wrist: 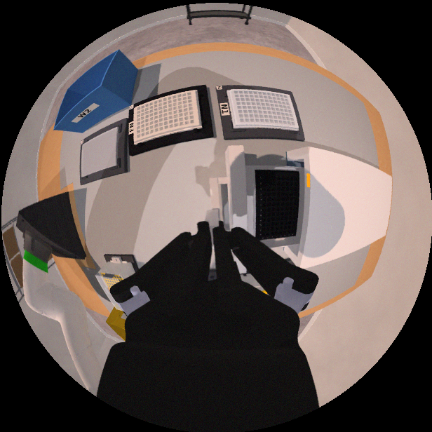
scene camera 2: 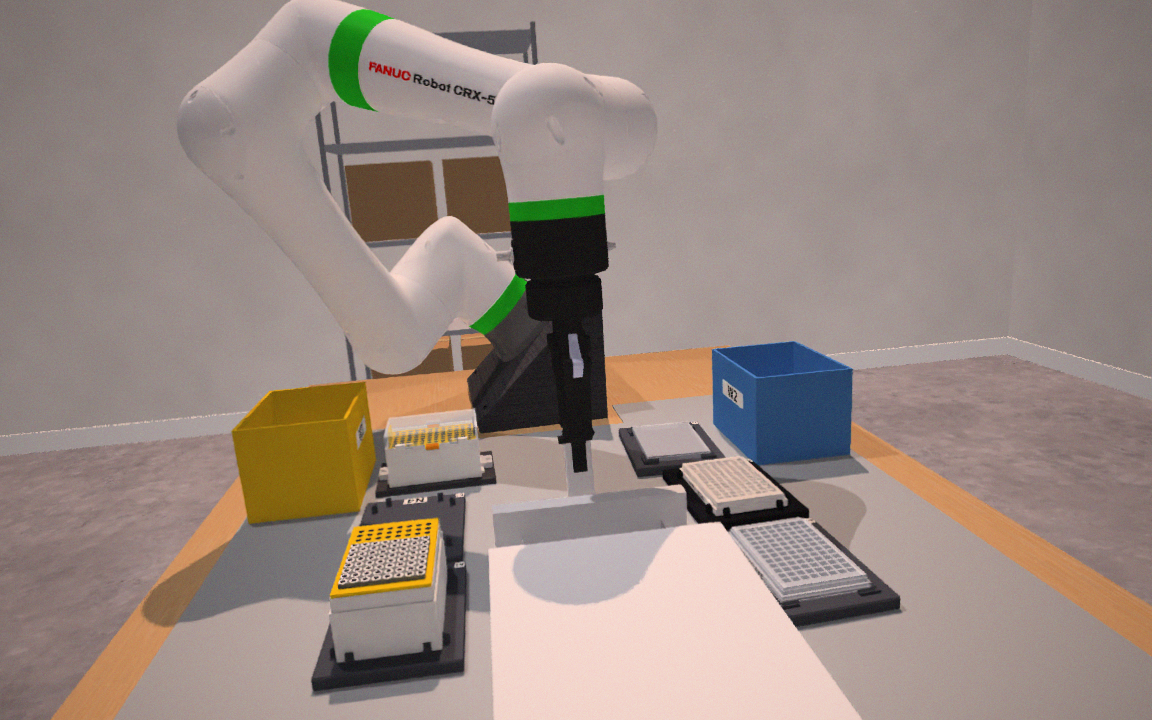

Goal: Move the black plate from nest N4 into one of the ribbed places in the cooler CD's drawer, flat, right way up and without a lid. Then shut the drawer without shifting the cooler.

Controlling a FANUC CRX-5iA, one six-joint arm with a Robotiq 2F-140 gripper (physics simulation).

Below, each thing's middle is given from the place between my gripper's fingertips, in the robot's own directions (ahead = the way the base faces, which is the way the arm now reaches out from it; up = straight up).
Scene:
I see my gripper 12 cm short of the black plate [wrist: 276, 191], 3 cm above it and 2 cm to the right of it. Also, from my hand: cooler drawer [scene camera 2: 549, 520] (15 cm ahead, 2 cm to the left, 2 cm below); pale plate [scene camera 2: 733, 482] (18 cm to the left, 9 cm behind, 4 cm below); yellow-topped tip box [scene camera 2: 388, 598] (17 cm to the right, 13 cm ahead, 1 cm below).

